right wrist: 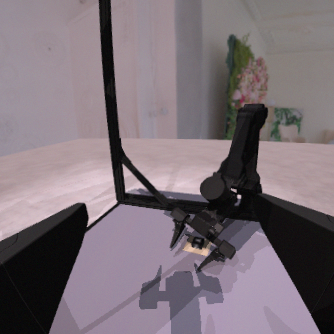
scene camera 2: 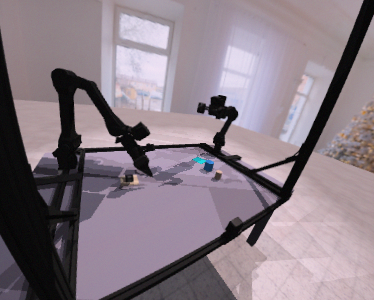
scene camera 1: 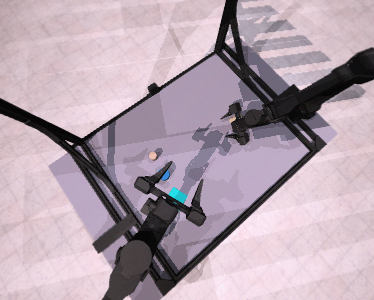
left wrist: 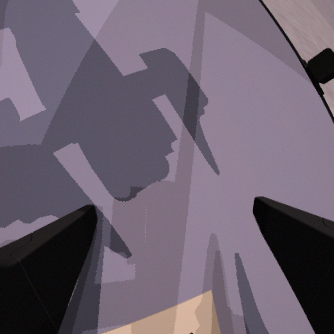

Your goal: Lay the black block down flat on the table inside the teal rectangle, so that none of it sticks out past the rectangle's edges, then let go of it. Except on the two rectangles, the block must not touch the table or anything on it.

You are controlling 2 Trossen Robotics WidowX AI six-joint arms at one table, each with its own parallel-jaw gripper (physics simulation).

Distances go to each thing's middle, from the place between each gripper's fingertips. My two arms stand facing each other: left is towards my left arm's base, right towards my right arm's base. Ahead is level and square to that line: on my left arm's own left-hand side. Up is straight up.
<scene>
Right now my left hand is 9 cm to the right of the tan rectangle (left wrist: 201, 306), 3 cm above it and 2 cm short of it.
I see my right gripper 390 mm to the right of the tan rectangle, 340 mm above it and 40 mm past it.
</scene>
